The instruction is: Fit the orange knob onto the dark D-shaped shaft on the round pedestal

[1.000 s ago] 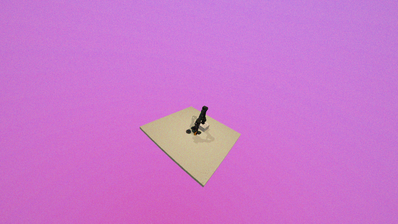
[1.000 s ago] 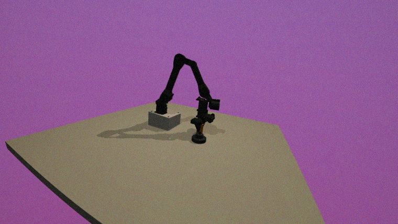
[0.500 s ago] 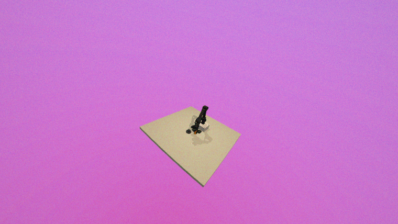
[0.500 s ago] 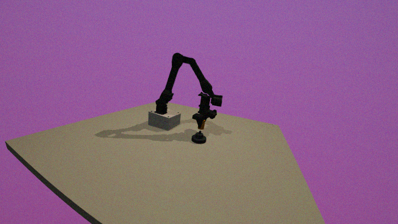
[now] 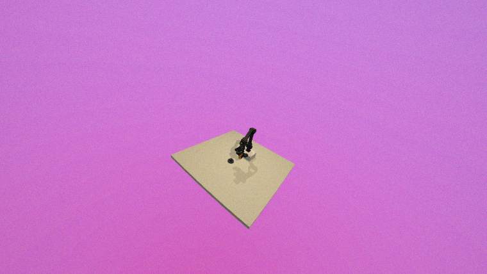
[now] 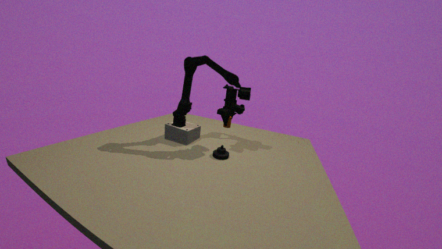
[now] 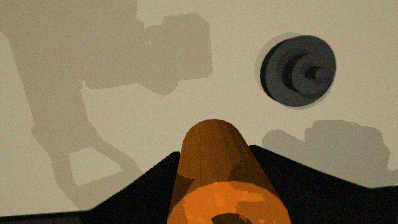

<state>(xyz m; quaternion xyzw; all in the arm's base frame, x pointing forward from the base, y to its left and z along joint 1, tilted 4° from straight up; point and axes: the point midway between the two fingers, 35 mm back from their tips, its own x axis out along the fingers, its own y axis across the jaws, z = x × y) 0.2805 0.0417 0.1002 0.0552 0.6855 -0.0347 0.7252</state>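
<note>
The round dark pedestal lies 12 cm to the right of my gripper tip, 11 cm below it and 2 cm ahead of it. Round my gripper tip: orange knob 2 cm above.
</note>
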